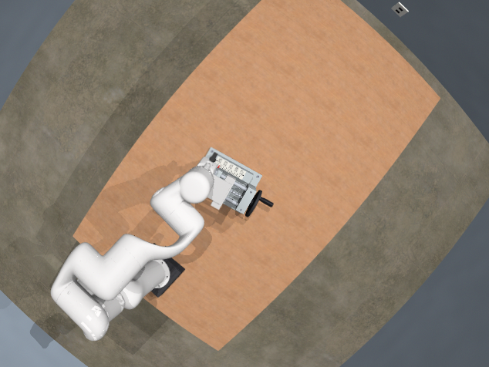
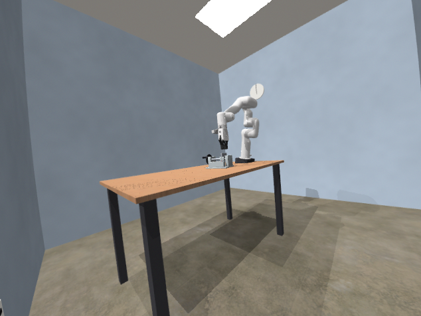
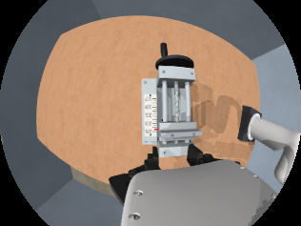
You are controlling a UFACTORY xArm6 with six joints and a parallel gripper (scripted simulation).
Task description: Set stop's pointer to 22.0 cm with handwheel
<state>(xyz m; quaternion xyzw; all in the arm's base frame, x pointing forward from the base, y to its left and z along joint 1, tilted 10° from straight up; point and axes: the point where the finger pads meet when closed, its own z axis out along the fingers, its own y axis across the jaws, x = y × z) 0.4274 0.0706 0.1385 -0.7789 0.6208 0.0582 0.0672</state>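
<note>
The handwheel lies 19 cm to the right of my hand, 8 cm below it and 4 cm ahead of it.
</note>
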